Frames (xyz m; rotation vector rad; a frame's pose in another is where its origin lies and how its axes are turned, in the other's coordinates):
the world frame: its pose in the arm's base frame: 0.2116 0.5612 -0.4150 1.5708 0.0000 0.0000
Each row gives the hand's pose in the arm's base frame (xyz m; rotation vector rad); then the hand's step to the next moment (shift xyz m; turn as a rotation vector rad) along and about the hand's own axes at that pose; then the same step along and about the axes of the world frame.
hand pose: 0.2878 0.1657 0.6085 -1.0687 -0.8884 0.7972
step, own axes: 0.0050 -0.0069 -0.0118 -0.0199 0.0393 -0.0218
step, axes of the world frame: 0.0135 0.0050 0.0021 0.0065 -0.0465 0.0146
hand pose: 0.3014 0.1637 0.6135 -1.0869 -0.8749 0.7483
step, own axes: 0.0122 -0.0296 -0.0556 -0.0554 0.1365 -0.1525
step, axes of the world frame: 0.0573 0.0190 0.0218 0.0965 -0.1748 0.0713
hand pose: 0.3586 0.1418 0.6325 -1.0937 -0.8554 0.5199
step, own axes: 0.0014 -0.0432 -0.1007 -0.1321 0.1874 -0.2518
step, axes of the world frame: 0.0808 0.0200 0.0713 0.1342 -0.2674 0.1626
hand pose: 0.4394 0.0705 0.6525 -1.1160 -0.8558 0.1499
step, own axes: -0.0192 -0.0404 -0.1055 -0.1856 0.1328 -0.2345
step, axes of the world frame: 0.0454 0.0061 0.1050 0.0699 -0.2473 0.2026
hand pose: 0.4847 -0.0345 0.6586 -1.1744 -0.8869 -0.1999
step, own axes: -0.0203 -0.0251 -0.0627 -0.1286 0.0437 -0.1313
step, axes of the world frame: 0.0037 -0.0025 0.0704 0.0055 -0.1336 0.1334
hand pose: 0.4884 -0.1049 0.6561 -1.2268 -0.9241 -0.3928
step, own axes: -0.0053 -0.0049 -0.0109 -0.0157 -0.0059 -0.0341
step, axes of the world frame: -0.0024 -0.0016 0.0128 -0.0002 -0.0101 0.0366
